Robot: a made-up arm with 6 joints.
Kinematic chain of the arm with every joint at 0, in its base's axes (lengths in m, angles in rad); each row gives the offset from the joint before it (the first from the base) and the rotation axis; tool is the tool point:
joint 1: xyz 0 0 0.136 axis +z
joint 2: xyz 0 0 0 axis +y
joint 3: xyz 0 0 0.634 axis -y
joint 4: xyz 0 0 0 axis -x
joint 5: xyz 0.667 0 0 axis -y
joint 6: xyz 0 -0.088 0 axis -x
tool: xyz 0 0 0
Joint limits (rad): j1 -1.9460..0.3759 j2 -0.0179..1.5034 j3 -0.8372..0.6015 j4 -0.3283..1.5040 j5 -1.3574..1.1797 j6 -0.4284..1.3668
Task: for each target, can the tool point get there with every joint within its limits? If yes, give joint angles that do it. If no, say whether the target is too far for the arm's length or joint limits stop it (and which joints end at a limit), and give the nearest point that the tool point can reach.
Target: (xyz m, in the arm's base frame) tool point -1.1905 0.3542 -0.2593
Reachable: no: joint limits stop it (at a limit: joint 1, joint 2, joint 3) | nearest point -0.1421 -0.1210 -0.2966 | short by 1.152 m
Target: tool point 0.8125 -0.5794 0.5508
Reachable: yes | joints -0.5614 0.5607 0.2785 0.8522 0.0017 -0.0744
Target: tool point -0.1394 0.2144 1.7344
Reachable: no: too far | nearest point 0.4494 0.1710 1.2286 | short by 0.777 m
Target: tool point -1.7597 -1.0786 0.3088
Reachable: no: too far | nearest point -0.5028 -1.0411 0.2569 | short by 1.259 m
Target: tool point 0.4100 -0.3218 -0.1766
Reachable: yes | joints -0.4961 0.9777 -0.6193 0.0624 0.8090 0.8950
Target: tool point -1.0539 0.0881 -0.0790
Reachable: no: joint limits stop it (at a limit: joint 1, joint 3) | nearest point -0.2195 -0.3180 -0.1299 | short by 0.929 m
